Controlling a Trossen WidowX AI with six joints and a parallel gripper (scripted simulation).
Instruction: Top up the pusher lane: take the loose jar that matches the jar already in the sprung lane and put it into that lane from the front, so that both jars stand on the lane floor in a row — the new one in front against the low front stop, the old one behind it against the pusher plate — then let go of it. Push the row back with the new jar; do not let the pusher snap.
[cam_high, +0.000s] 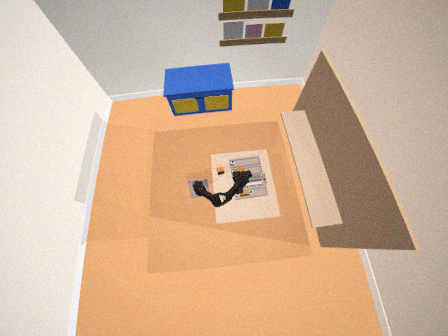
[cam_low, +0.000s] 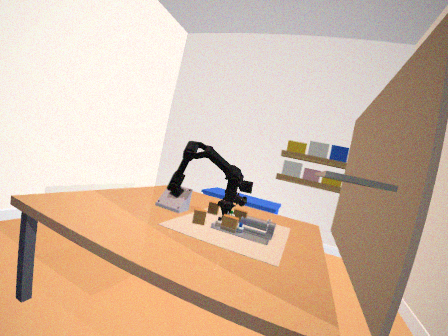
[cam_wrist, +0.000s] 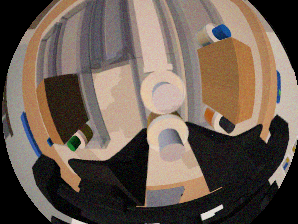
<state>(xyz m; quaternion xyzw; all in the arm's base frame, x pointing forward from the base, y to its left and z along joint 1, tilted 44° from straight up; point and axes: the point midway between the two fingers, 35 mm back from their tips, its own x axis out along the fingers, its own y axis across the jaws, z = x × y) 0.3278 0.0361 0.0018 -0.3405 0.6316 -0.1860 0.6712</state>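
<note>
Right now my gripper tip is 13 cm short of the grey lane rack, 5 cm to the right of it and 2 cm above it. Round my gripper tip: tall board: 60 cm ahead, 36 cm above, 11 cm to the left.
</note>
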